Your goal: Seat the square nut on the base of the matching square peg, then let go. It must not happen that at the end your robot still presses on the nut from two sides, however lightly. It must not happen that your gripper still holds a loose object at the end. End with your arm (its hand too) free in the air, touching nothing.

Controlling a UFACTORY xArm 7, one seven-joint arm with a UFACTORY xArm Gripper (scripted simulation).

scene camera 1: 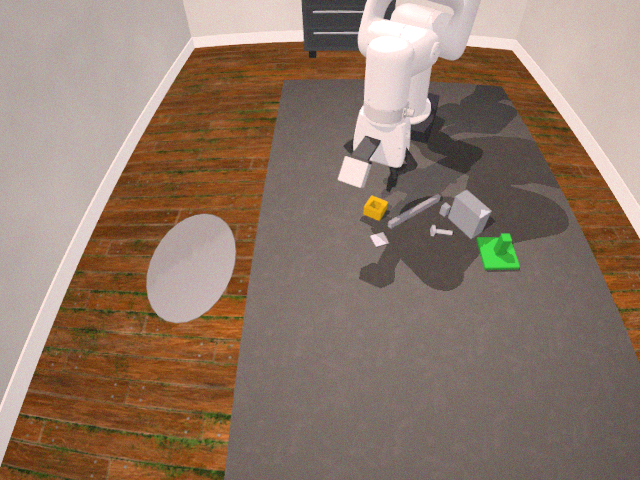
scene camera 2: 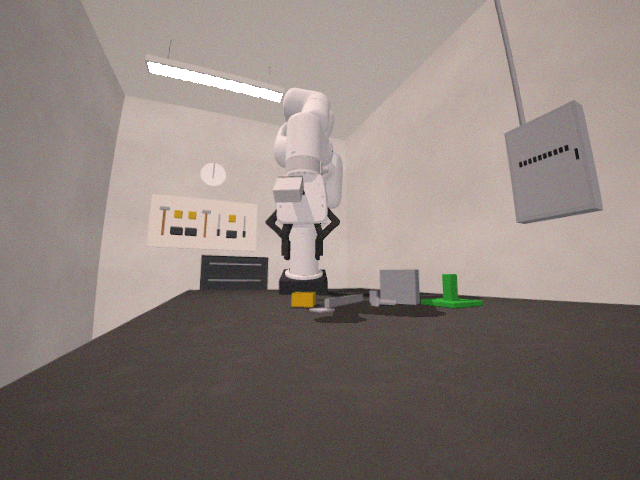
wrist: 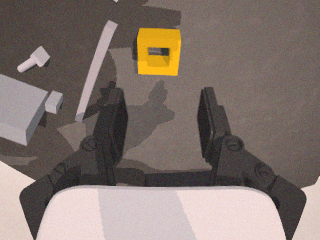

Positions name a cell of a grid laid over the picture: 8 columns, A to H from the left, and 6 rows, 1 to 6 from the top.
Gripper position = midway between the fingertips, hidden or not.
my gripper: scene camera 1 E3; scene camera 2 D4; wrist E3
